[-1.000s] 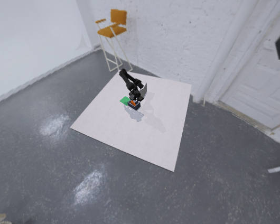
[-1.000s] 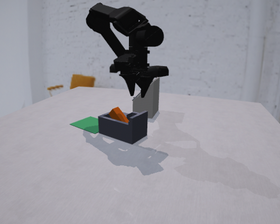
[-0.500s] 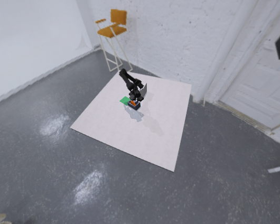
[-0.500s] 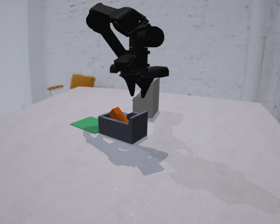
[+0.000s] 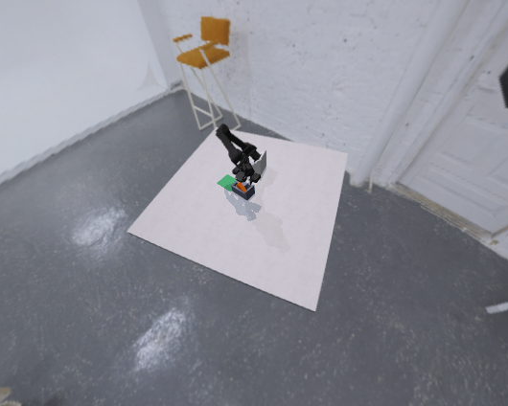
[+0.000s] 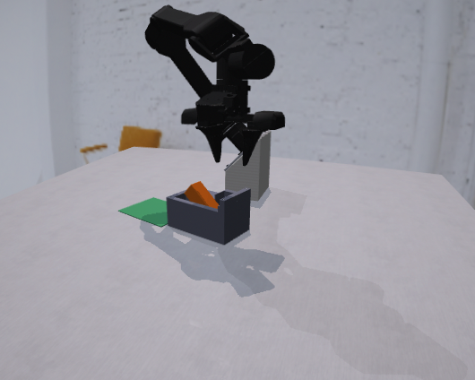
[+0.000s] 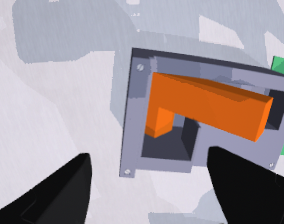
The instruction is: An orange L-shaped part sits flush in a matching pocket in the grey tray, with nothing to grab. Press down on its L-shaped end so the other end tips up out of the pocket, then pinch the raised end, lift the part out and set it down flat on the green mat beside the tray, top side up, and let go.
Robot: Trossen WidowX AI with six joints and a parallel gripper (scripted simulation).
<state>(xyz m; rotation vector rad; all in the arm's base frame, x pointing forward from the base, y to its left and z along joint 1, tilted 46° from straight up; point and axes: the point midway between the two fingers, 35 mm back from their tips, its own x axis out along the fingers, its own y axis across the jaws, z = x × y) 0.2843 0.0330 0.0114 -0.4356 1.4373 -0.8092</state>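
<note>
Now: the orange L-shaped part 2 cm behind my gripper tip, 3 cm to the right of it and 11 cm below it. Also, from my gripper tip: green mat: 9 cm behind, 20 cm to the right, 16 cm below.
</note>
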